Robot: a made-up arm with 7 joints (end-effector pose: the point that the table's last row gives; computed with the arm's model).
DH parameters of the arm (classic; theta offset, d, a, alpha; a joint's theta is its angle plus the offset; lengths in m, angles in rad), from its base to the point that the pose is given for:
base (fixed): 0 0.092 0 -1.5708
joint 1: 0 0.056 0.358 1.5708
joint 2: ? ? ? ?
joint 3: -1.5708 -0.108 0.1 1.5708
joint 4: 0 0.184 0.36 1.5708
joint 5: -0.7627 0 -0.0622 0
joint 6: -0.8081 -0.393 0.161 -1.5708
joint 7: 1.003 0 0.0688 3.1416
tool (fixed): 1.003 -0.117 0 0
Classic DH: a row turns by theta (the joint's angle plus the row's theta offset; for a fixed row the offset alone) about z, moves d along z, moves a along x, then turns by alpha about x.
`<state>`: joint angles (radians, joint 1 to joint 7).
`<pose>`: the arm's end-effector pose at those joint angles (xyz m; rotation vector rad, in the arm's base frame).
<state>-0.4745 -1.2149 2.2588 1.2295 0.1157 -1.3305 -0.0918</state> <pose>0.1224 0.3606 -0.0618 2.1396 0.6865 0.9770</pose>
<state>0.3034 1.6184 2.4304 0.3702 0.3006 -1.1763 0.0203</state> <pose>0.7616 -0.0468 -0.0157 1.7130 -2.1542 -0.6914</pose>
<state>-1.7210 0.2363 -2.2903 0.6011 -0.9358 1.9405 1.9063</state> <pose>-0.4529 -0.5034 0.2722 -2.0522 0.2715 -1.6592</pose>
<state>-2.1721 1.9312 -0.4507 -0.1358 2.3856 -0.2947 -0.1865</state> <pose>-0.1494 -0.5892 1.0624 -1.3222 0.4887 -1.1227</pose>
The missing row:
joint 2: 0 0.009 -0.216 1.5708
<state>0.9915 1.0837 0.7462 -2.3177 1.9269 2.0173 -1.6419</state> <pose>-0.3290 0.1110 -0.0186 0.8176 -0.3979 -0.7415</pose>
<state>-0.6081 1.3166 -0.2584 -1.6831 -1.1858 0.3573 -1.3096</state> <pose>0.1097 -0.1520 -0.3345 1.1194 -0.8312 1.6954</pose>
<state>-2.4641 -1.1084 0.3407 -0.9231 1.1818 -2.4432 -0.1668</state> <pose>0.0709 0.0536 0.6693 -0.9731 1.6281 0.4984</pose>
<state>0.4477 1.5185 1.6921 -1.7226 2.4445 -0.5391 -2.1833</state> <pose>-0.3654 0.2563 0.0004 0.0894 0.1637 -0.9098</pose>
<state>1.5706 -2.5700 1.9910 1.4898 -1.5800 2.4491 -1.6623</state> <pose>-0.2349 0.7034 -0.2342 2.5577 -1.2101 1.3024</pose>
